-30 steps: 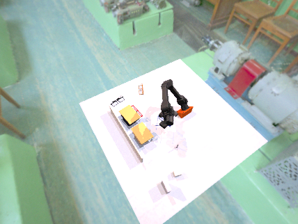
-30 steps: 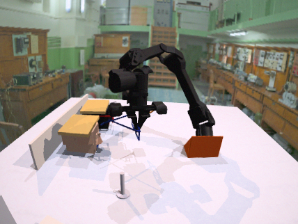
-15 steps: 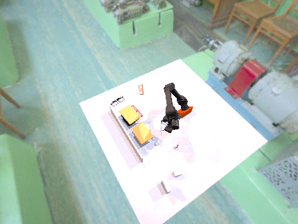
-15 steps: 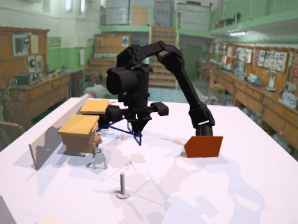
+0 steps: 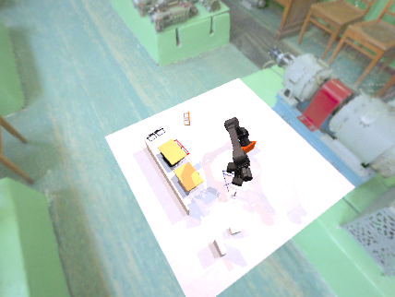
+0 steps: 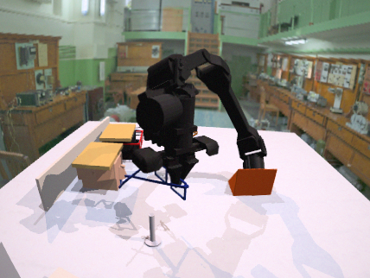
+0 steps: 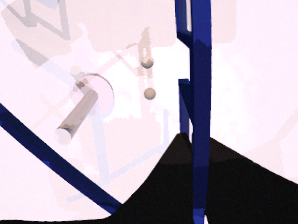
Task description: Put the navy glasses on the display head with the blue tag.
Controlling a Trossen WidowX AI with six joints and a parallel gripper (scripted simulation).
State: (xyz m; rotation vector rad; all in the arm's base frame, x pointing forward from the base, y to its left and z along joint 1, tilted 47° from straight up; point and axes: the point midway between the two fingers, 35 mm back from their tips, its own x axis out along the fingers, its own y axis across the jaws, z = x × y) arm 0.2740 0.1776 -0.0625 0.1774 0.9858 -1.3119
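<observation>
Right now my gripper tip is 6 cm short of the grey post, 5 cm to the right of it and 10 cm above it. From my gripper tip the other things lie so: pale backboard 33 cm ahead, 33 cm to the right, 7 cm below.
</observation>
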